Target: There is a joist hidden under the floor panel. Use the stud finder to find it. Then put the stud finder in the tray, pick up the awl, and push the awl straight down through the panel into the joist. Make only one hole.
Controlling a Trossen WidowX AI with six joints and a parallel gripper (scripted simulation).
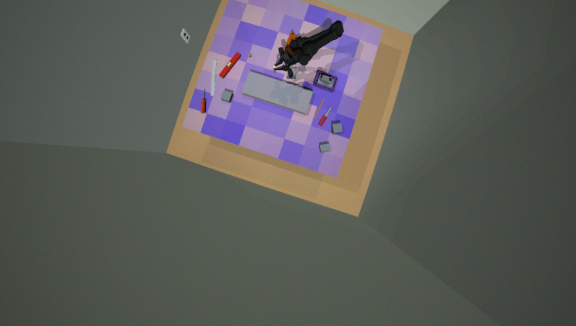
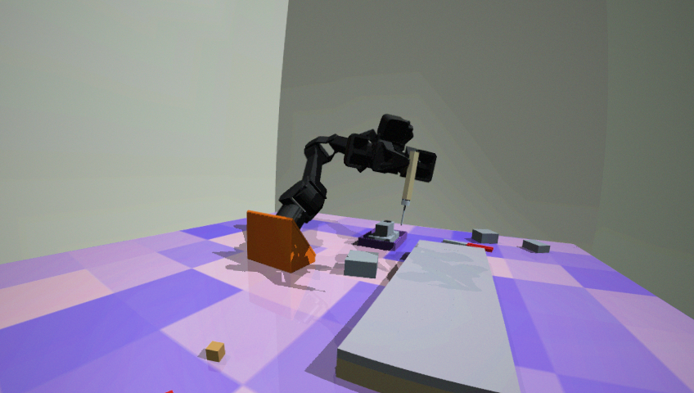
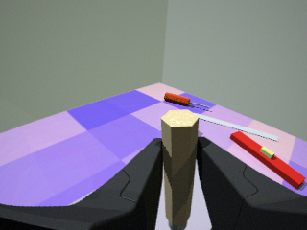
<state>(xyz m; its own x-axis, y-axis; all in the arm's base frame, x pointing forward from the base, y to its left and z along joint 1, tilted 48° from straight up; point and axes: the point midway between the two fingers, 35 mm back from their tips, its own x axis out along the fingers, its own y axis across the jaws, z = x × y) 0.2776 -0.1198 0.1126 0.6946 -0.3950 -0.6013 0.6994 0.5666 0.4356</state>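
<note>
Now: the awl 1 cm behind my gripper tip and 5 cm below it. From my gripper tip the other things lie so: stud finder 17 cm behind, 37 cm to the left, 19 cm below; then purple tray 17 cm behind, 35 cm to the left, 23 cm below; then tan cube 14 cm behind, 28 cm to the right, 23 cm below.
</note>
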